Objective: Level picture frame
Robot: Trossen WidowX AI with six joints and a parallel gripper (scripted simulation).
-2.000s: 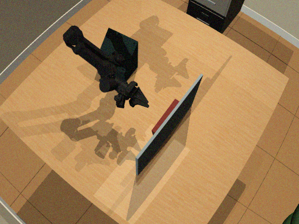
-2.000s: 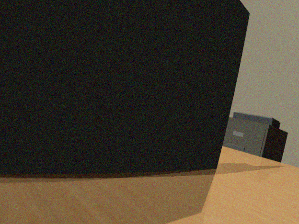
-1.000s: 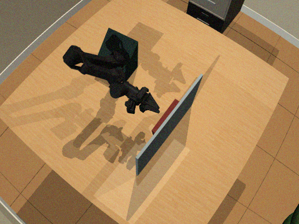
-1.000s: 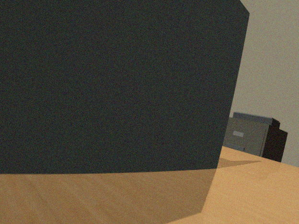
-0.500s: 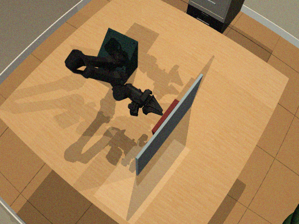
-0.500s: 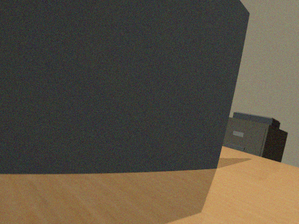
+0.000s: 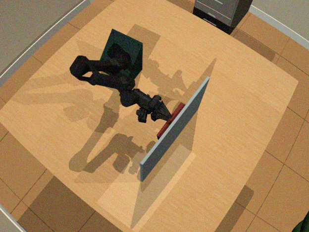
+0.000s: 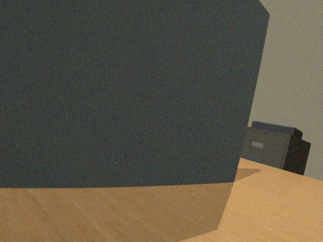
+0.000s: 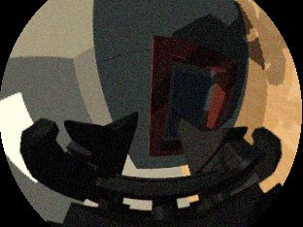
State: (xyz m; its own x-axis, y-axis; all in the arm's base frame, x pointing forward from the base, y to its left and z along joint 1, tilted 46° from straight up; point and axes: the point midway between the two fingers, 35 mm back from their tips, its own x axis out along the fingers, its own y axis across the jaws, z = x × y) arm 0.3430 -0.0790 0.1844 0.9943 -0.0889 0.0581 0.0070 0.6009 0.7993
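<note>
The red picture frame lies 50 mm below my gripper tip and 10 mm ahead of it. Round my gripper tip: grey wall panel: 70 mm below, 20 mm ahead, 10 mm to the right.
</note>
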